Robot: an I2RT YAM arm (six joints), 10 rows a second.
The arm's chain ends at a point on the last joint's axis. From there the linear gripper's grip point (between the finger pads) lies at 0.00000 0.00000 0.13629 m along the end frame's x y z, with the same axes.
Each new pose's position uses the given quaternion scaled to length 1; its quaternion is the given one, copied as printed.
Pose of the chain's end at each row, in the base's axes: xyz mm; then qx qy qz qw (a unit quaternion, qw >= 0):
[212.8 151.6 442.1 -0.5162 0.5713 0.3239 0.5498]
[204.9 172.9 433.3 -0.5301 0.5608 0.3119 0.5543]
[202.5 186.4 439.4 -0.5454 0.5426 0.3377 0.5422]
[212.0 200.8 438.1 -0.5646 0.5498 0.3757 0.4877]
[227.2 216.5 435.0 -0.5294 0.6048 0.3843 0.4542]
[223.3 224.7 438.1 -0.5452 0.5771 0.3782 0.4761]
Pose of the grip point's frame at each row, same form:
[252.8 279.4 416.8 -0.5162 0.5713 0.3239 0.5498]
[244.6 300.7 407.3 -0.5301 0.5608 0.3119 0.5543]
[232.5 317.0 414.3 -0.5454 0.5426 0.3377 0.5422]
[227.3 332.2 405.1 -0.5646 0.5498 0.3757 0.4877]
[246.6 345.4 395.2 -0.5294 0.6048 0.3843 0.4542]
[242.0 354.9 402.6 -0.5452 0.5771 0.3782 0.4761]

